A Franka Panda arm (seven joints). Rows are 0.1 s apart.
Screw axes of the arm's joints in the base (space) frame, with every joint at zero. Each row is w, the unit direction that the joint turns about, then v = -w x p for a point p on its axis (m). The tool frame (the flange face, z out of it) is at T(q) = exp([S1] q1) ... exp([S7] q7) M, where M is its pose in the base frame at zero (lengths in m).
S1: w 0 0 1 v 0 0 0
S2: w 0 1 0 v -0.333 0 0
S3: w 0 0 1 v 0 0 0
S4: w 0 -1 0 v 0.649 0 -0.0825
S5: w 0 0 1 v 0 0 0
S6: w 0 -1 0 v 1.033 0 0
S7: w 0 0 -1 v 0 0.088 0
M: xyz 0.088 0 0.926 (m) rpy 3.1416 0 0 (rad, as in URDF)
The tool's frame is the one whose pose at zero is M.
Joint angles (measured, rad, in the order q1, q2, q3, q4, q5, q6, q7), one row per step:
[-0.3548 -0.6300 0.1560 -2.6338 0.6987 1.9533 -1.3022]
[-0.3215 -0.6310 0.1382 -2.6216 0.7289 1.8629 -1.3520]
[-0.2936 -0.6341 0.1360 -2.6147 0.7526 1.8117 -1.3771]
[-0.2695 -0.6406 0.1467 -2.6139 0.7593 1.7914 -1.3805]
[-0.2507 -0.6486 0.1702 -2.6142 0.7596 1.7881 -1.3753]
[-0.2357 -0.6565 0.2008 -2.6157 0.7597 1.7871 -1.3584]
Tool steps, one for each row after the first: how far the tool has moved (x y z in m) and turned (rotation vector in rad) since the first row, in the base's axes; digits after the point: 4 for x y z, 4 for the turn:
[-0.0045 0.0156 0.0030 0.0674 0.0157 0.0967]
[-0.0073 0.0308 0.0059 0.1072 0.0229 0.1625]
[-0.0098 0.0454 0.0071 0.1132 0.0308 0.2065]
[-0.0116 0.0605 0.0078 0.0988 0.0360 0.2413]
[-0.0139 0.0765 0.0074 0.0798 0.0487 0.2664]

